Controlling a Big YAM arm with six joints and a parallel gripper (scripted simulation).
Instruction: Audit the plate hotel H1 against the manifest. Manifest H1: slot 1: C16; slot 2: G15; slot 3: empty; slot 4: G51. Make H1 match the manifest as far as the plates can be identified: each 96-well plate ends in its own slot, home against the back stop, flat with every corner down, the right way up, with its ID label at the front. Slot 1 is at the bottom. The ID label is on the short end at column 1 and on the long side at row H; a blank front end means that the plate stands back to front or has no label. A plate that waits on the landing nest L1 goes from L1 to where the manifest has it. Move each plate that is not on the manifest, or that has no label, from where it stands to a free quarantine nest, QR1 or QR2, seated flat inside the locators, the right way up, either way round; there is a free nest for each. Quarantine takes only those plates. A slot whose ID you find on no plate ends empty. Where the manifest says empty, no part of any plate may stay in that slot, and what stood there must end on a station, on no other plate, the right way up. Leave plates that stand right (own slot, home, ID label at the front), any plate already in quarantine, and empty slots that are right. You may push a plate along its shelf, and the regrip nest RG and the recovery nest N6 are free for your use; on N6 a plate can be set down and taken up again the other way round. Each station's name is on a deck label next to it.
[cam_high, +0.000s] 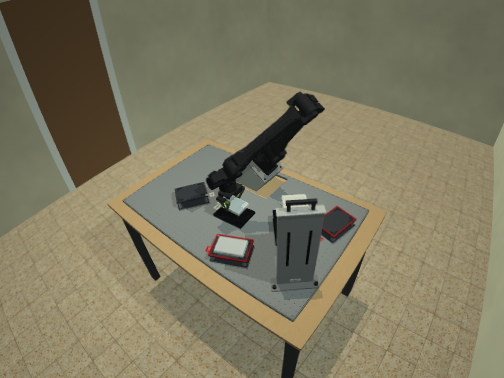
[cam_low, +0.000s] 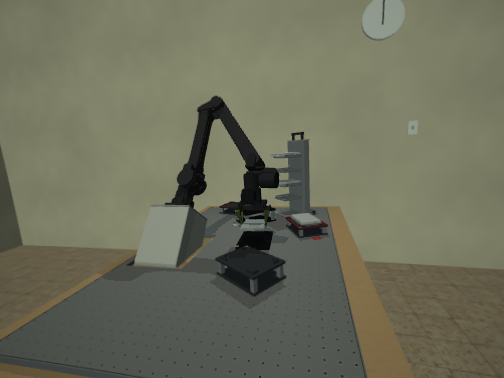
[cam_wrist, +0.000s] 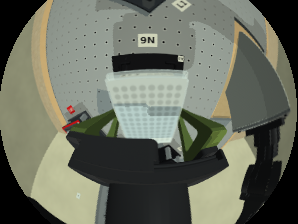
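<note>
My gripper is now 6 cm above the black recovery nest N6. Round my hand: N6 deck label (10 cm to the right, 7 cm below, 1 cm ahead); then grey plate hotel H1 (44 cm to the left, 15 cm ahead, 12 cm above); then red-rimmed quarantine nest (19 cm ahead, 15 cm to the left, 3 cm below).
</note>
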